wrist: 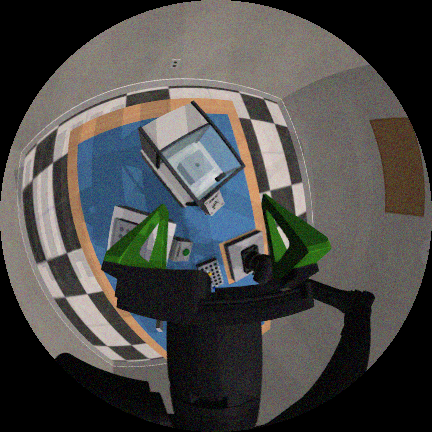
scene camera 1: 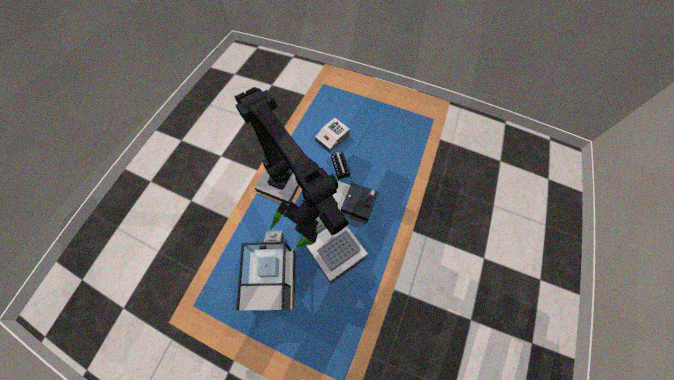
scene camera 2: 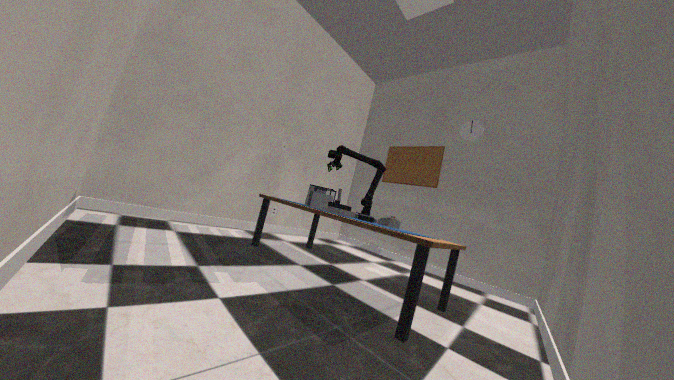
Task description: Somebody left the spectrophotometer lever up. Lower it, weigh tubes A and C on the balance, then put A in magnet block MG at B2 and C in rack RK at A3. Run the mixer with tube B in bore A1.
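Places are measured from the arm's base along level axes (x ahead, y left, z up), in centimetres.
Pixels of known places: gripper, fingertip midpoint: (wrist: 212, 202) (scene camera 1: 283, 236) (scene camera 2: 332, 170); arm's base at its link origin: (wrist: 249, 258) (scene camera 1: 280, 176).
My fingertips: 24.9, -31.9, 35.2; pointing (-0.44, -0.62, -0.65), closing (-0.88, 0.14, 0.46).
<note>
For each thing: its top centre in the pictures, then the offset to it from my fingertips, as dx, dy, dz. "spot": a spot on its surface instead.
- dark instrument at a spot on its surface: (scene camera 1: 363, 202) spot: +17.3, +31.9, -29.1
- white device with a grey bored plate, top centre: (wrist: 151, 258) (scene camera 1: 329, 236) (scene camera 2: 327, 189) +10.3, +10.1, -19.8
- pale rack with dark holes, surface spot: (wrist: 210, 272) spot: -5.5, +28.5, -33.4
- black slotted block at its top centre: (scene camera 1: 340, 162) (scene camera 2: 366, 215) -0.6, +49.8, -34.0
- white keypad device at its top centre: (scene camera 1: 332, 130) (scene camera 2: 389, 217) -11.2, +64.8, -31.8
- small grey box with a green button, surface spot: (wrist: 180, 249) spot: +2.3, +14.6, -31.5
My gripper (scene camera 1: 284, 238) (scene camera 2: 333, 170) (wrist: 212, 202) is open and empty, high above the table near the balance's display end. The glass-walled balance (scene camera 1: 267, 266) (wrist: 197, 164) stands with its pan visible inside. A dark instrument (scene camera 1: 361, 201), apparently the spectrophotometer, has a small light part on top; its lever position is too small to tell. A white device with a grey bored plate (scene camera 1: 340, 250), apparently the mixer, is partly behind a finger in the wrist view. A pale rack with dark holes (wrist: 210, 270) shows a yellow spot, perhaps a tube cap. A black slotted block (scene camera 1: 340, 165) may be the magnet block. Tube letters are unreadable.
A white keypad device (scene camera 1: 332, 133) stands toward the table's far end. A small grey box with a green button (wrist: 180, 249) sits between the bored-plate device and the rack. The arm's base (scene camera 1: 275, 189) (wrist: 242, 256) is at the table's edge. The arm hides some of the bench.
</note>
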